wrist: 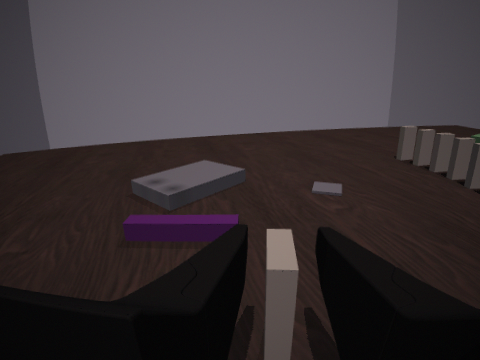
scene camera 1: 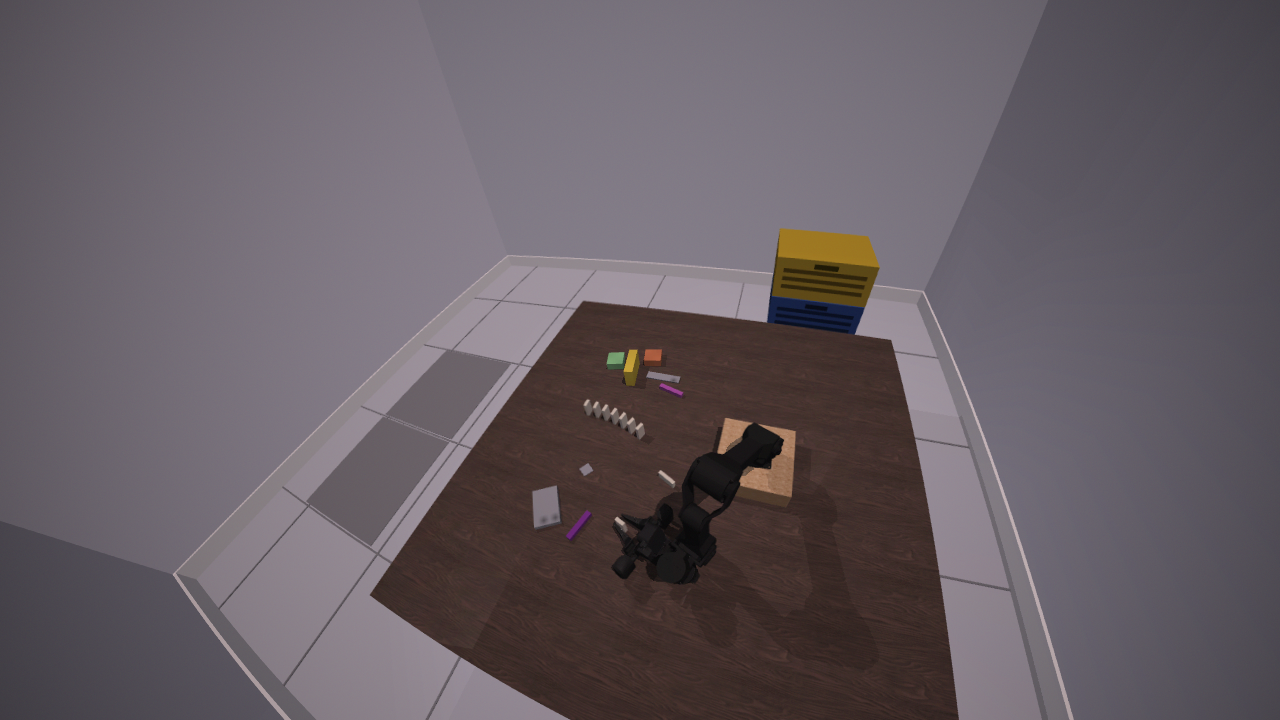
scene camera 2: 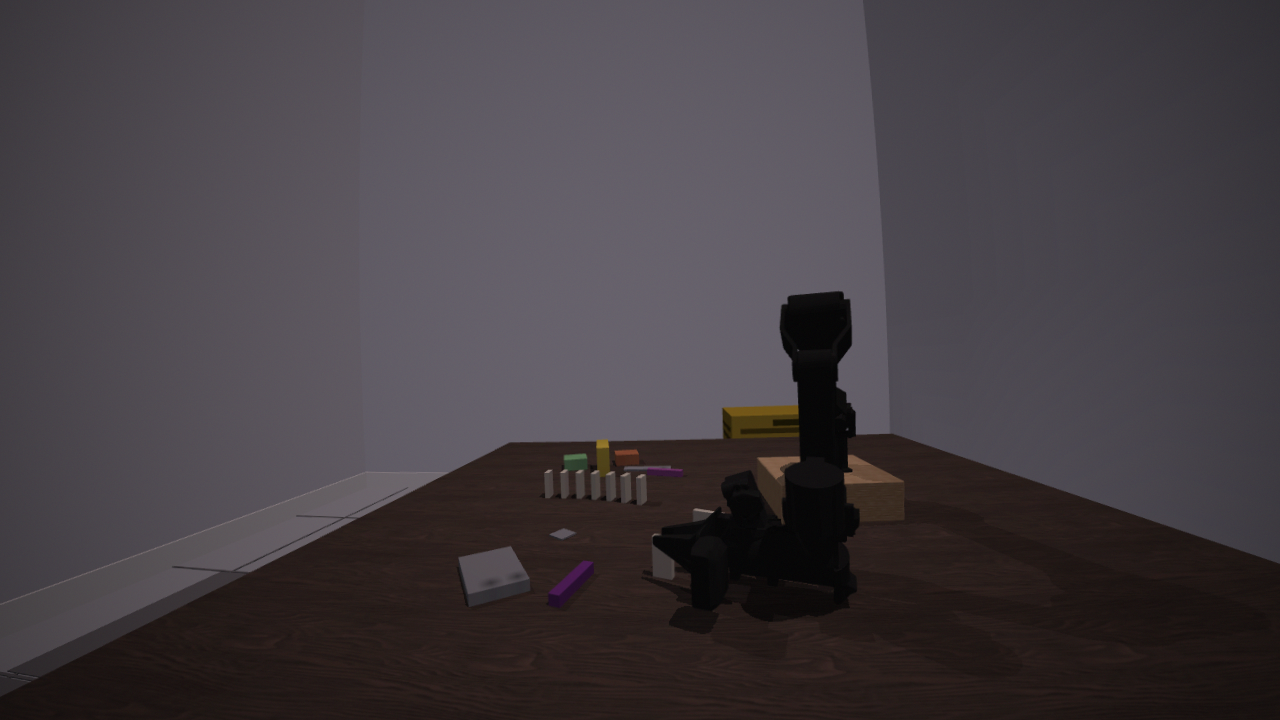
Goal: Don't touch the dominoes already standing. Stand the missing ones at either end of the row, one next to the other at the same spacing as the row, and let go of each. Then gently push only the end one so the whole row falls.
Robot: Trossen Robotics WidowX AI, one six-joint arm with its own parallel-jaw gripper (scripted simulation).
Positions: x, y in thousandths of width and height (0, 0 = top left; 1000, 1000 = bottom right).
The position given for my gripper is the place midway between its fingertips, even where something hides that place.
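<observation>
Scene camera 2: grey flat block (scene camera 2: 388, 798), my gripper (scene camera 2: 514, 744). Wrist view: my gripper (wrist: 586, 660), grey flat block (wrist: 376, 518). Scene camera 1: grey flat block (scene camera 1: 427, 705), my gripper (scene camera 1: 482, 722).
</observation>
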